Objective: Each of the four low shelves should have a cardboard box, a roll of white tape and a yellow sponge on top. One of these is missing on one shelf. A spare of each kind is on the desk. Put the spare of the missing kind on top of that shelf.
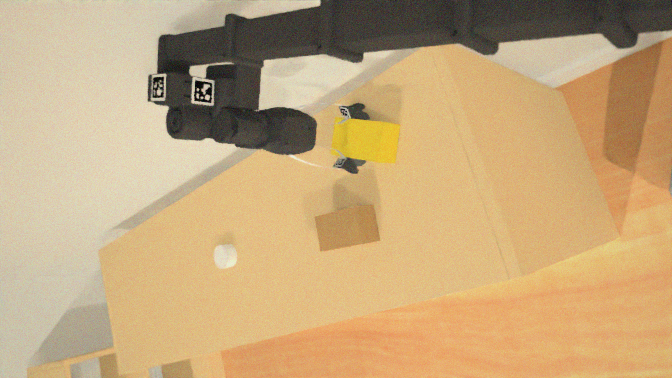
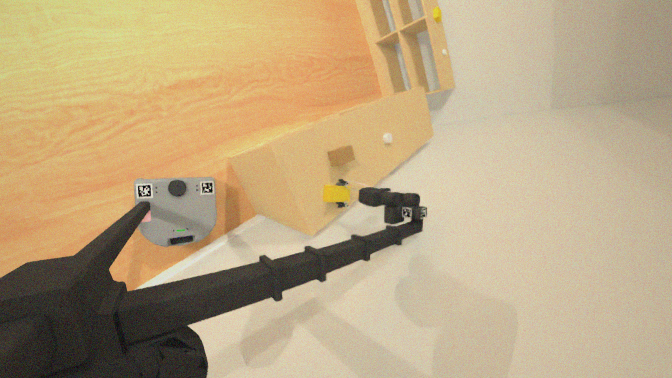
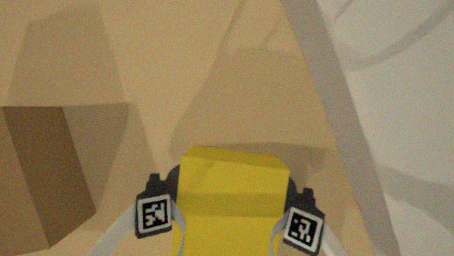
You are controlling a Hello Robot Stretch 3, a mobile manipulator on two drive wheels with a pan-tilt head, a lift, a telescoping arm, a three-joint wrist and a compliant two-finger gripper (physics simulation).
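Pixels of known places: gripper, fingertip midpoint: (image 1: 363, 139) (image 3: 230, 186); robot's base, origin of the base link: (image 2: 177, 187).
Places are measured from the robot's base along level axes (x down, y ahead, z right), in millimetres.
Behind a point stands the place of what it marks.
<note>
My gripper (image 1: 352, 140) {x -610, y -20, z 554 mm} (image 2: 342, 194) {x -610, y -20, z 554 mm} (image 3: 230, 186) {x -610, y -20, z 554 mm} is shut on a yellow sponge (image 1: 372, 141) {x -657, y -16, z 499 mm} (image 2: 332, 193) {x -658, y -14, z 490 mm} (image 3: 232, 200) {x -656, y -22, z 561 mm}. It holds the sponge over the wall-side part of a low shelf's top (image 1: 425, 225) {x -610, y 107, z 422 mm} (image 2: 300, 165) {x -610, y 89, z 382 mm} (image 3: 165, 30) {x -610, y 34, z 668 mm}. A shadow lies close by on that top; the exact gap below the sponge is hard to tell. A brown cardboard box (image 1: 347, 228) {x -660, y 125, z 534 mm} (image 2: 341, 155) {x -661, y 128, z 533 mm} (image 3: 50, 170) {x -641, y 101, z 565 mm} stands on the same top, beside the gripper and apart from the sponge. A white tape roll (image 1: 225, 256) {x -635, y 239, z 879 mm} (image 2: 388, 138) {x -634, y 238, z 883 mm} stands farther along. The desk does not show.
Another low shelf (image 2: 446, 70) {x -610, y 988, z 1863 mm} with open compartments stands past the far end, bearing a yellow sponge (image 2: 437, 14) {x -646, y 1401, z 1648 mm} and a white roll (image 2: 444, 52) {x -629, y 1121, z 1788 mm}. The pale wall runs along the shelf's back edge, close to my arm (image 1: 400, 25) {x -965, y -93, z 254 mm} (image 2: 292, 265) {x -966, y -84, z 144 mm}. My grey base (image 2: 200, 215) {x -160, y -130, z 92 mm} stands off the near end.
</note>
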